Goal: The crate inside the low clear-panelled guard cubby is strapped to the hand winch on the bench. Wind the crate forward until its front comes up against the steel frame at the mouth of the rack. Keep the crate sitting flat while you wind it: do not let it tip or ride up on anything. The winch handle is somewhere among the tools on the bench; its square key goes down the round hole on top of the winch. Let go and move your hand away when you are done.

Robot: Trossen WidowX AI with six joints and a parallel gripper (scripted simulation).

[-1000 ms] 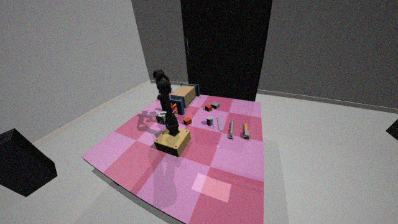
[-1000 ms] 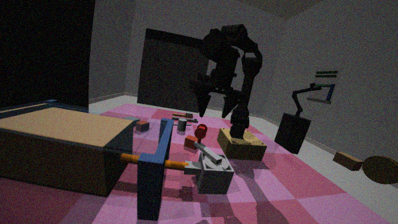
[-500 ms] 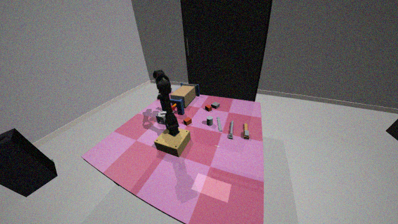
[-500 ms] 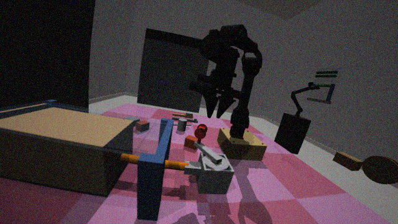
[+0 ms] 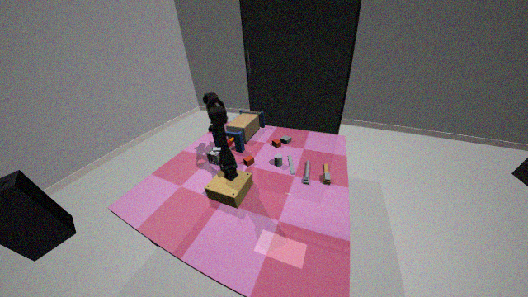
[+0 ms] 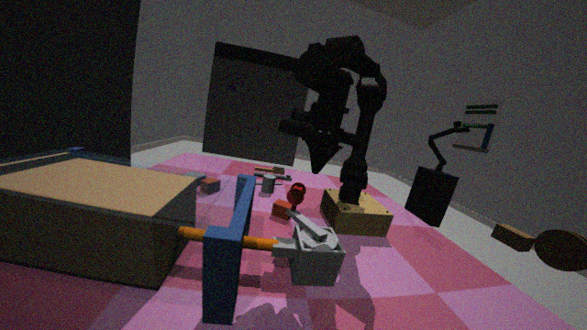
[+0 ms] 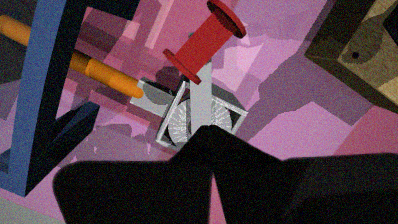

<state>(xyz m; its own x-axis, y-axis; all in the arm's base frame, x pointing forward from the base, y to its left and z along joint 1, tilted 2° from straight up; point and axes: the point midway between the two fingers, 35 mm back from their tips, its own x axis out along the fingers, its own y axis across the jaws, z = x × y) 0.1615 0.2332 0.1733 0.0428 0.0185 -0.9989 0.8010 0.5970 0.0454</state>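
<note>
The red knob lies 8 cm below my gripper tip, 4 cm to the right of it and 3 cm ahead of it. Round my gripper tip: red-knobbed winch handle 11 cm below, 1 cm to the right; then blue steel frame 12 cm ahead, 11 cm below, 7 cm to the left; then grey hand winch 18 cm below, 5 cm behind, 3 cm to the left.
</note>
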